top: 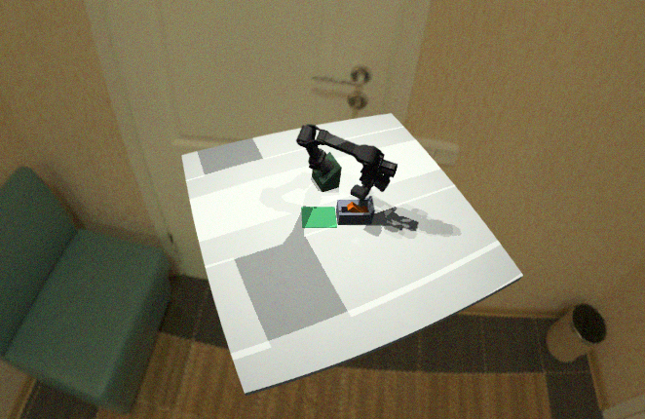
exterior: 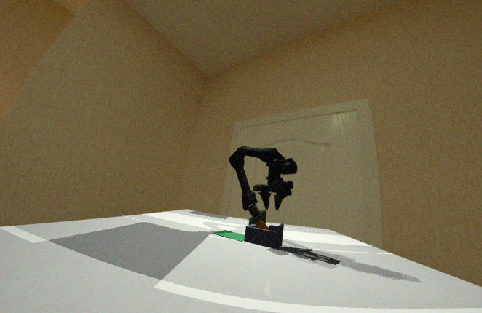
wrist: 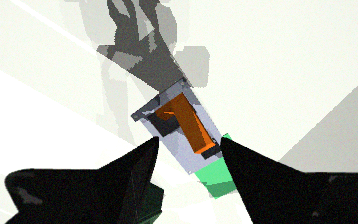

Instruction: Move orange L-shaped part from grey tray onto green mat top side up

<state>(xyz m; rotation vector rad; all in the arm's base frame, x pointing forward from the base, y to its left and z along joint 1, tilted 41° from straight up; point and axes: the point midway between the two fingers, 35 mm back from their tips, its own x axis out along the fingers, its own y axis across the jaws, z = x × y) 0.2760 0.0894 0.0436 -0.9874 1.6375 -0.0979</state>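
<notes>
Now: gripper tip 11 cm above the orange L-shaped part and 2 cm past it. Also, from my gripper tip: grey tray 16 cm below, 2 cm to the right, 2 cm behind; green mat 16 cm to the right, 16 cm below, 8 cm behind.
</notes>
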